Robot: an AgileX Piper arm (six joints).
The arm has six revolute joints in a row. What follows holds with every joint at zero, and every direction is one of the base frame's.
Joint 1 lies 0.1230 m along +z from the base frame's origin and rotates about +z.
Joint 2 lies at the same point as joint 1 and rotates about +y.
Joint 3 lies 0.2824 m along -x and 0.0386 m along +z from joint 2 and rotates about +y.
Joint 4 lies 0.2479 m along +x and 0.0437 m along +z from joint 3 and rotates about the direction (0.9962, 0, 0.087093).
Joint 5 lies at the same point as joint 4 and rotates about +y.
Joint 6 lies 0.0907 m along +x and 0.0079 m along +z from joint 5 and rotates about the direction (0.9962, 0, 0.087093).
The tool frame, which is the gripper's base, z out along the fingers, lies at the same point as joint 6; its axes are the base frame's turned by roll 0.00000, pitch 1.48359 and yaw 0.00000 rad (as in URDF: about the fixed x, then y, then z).
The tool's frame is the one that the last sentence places.
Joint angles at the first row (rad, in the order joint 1, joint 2, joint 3, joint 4, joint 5, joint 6):
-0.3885 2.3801 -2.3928 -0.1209 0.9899 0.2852
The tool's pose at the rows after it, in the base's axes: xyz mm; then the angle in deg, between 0 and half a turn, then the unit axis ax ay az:
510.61, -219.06, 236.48, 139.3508, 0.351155, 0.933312, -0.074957
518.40, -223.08, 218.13, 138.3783, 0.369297, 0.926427, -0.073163
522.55, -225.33, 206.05, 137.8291, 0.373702, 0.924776, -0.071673
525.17, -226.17, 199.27, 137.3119, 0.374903, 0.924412, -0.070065
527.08, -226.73, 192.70, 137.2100, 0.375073, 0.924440, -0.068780
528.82, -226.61, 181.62, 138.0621, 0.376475, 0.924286, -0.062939
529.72, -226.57, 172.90, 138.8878, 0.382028, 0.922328, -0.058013
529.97, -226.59, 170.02, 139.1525, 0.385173, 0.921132, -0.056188
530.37, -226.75, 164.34, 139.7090, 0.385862, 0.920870, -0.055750
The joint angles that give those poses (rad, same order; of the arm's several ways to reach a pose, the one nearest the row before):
-0.3866 2.4881 -2.4757 -0.1424 0.9335 0.3754
-0.3866 2.5384 -2.4991 -0.1582 0.8928 0.4246
-0.3876 2.5654 -2.5034 -0.1616 0.8613 0.4387
-0.3876 2.5803 -2.5045 -0.1616 0.8389 0.4443
-0.3876 2.5939 -2.5056 -0.1607 0.8248 0.4464
-0.3876 2.6134 -2.5055 -0.1496 0.8200 0.4464
-0.3876 2.6285 -2.5055 -0.1440 0.8201 0.4568
-0.3876 2.6334 -2.5055 -0.1428 0.8201 0.4633
-0.3876 2.6432 -2.5054 -0.1428 0.8200 0.4654

